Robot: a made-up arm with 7 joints.
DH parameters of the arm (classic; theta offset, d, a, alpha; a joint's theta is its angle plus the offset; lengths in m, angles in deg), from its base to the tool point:
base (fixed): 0 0 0 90
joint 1: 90 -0.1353 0 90
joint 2: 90 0 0 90
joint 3: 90 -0.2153 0 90
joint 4: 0 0 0 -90
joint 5: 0 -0.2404 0 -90
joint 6: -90 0 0 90
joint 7: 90 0 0 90
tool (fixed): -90 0 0 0
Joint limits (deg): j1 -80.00..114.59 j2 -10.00..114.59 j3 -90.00..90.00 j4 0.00..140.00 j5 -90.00..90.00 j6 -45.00..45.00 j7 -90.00..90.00
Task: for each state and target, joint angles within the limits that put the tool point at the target. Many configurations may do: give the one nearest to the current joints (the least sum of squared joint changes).
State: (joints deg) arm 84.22 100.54 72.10 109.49 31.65 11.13 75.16
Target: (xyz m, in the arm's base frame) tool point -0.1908 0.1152 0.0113
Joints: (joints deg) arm 94.05 114.16 82.22 130.49 31.65 11.13 75.16
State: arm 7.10 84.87 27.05 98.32 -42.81 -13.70 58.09
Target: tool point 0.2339 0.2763 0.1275
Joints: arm -8.31 108.47 26.69 97.38 -42.81 -13.70 58.09
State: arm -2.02 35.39 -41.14 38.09 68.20 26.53 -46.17
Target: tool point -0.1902 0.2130 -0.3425
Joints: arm -44.07 38.69 -60.00 57.66 68.20 26.53 -46.17
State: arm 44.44 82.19 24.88 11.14 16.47 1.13 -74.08
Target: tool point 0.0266 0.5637 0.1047
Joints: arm 50.04 88.23 31.67 28.41 16.47 1.13 -74.08
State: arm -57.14 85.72 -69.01 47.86 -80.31 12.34 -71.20
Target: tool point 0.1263 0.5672 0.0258
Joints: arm -63.96 114.08 -62.61 16.97 -80.31 12.34 -71.20
